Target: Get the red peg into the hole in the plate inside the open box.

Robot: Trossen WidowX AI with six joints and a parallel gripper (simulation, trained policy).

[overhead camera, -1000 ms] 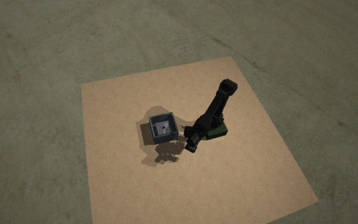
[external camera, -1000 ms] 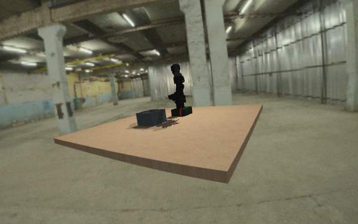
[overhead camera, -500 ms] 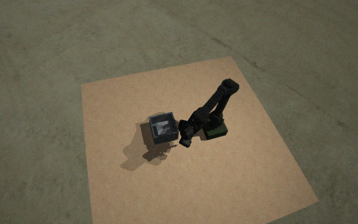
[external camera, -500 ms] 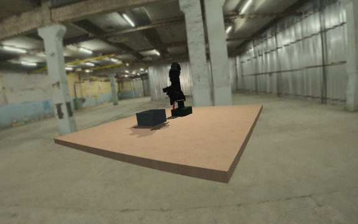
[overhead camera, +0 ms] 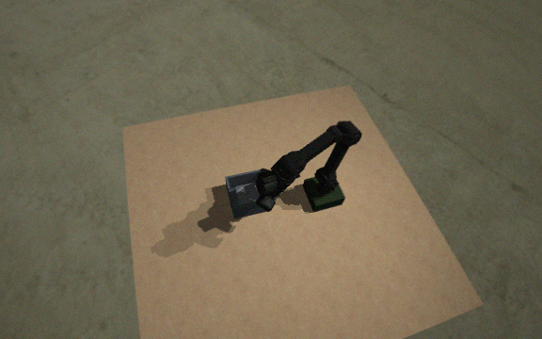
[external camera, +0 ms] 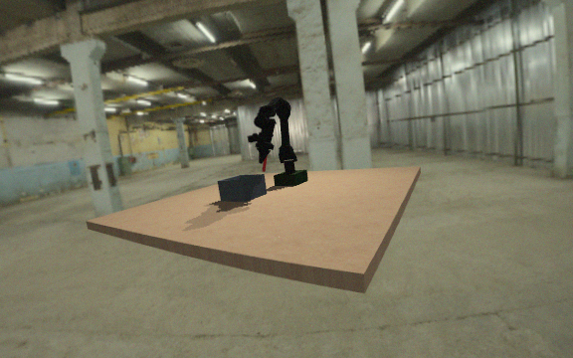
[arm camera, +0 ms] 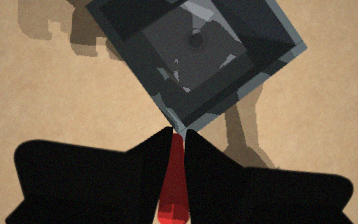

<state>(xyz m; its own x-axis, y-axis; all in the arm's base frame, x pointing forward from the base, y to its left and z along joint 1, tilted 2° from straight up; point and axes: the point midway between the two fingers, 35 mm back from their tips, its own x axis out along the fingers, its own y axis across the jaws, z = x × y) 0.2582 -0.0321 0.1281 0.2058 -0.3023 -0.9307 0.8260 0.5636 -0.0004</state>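
Right now the red peg is 1 cm behind my gripper tip and 2 cm to the left of it. Round my gripper tip: dark blue box (5 cm ahead, 9 cm to the right, 13 cm below).
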